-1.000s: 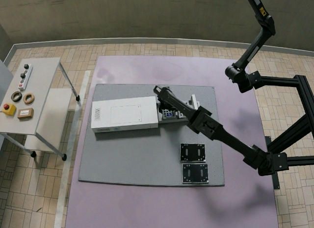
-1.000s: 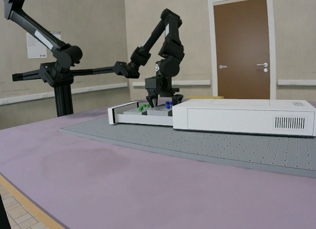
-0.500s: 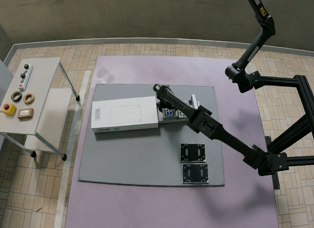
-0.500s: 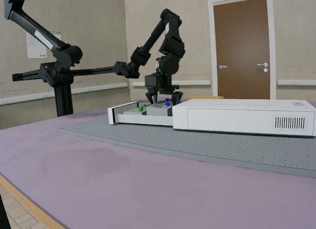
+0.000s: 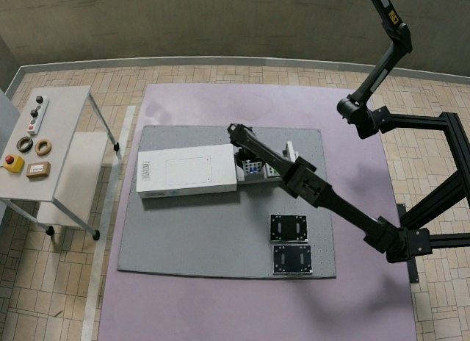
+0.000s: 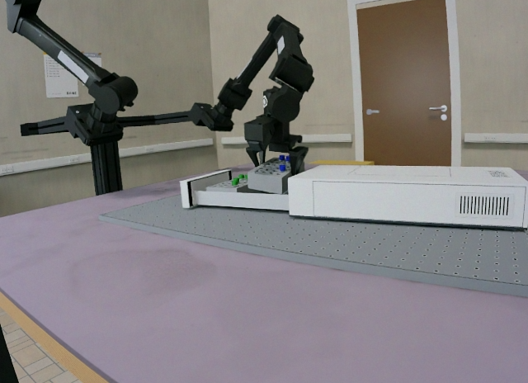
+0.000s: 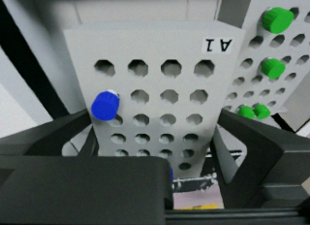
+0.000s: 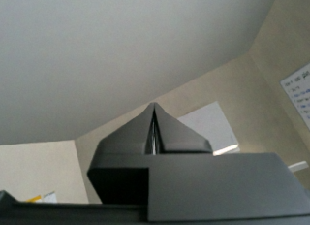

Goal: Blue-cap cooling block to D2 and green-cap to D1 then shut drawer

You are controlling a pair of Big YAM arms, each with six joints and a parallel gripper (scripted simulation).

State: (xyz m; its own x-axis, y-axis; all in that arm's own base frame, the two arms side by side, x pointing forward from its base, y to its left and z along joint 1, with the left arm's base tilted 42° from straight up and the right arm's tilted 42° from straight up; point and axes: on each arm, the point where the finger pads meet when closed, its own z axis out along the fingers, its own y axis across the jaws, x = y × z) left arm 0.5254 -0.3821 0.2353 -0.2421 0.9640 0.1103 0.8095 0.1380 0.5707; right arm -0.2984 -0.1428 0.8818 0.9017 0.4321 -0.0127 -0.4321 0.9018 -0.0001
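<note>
My left gripper is now 12 cm short of the white cooler, 3 cm above it and 1 cm to the left of it. Also, from my left hand: deck slot D1 (27 cm to the left, 14 cm behind, 7 cm below); deck slot D2 (41 cm to the left, 15 cm behind, 7 cm below).
</note>
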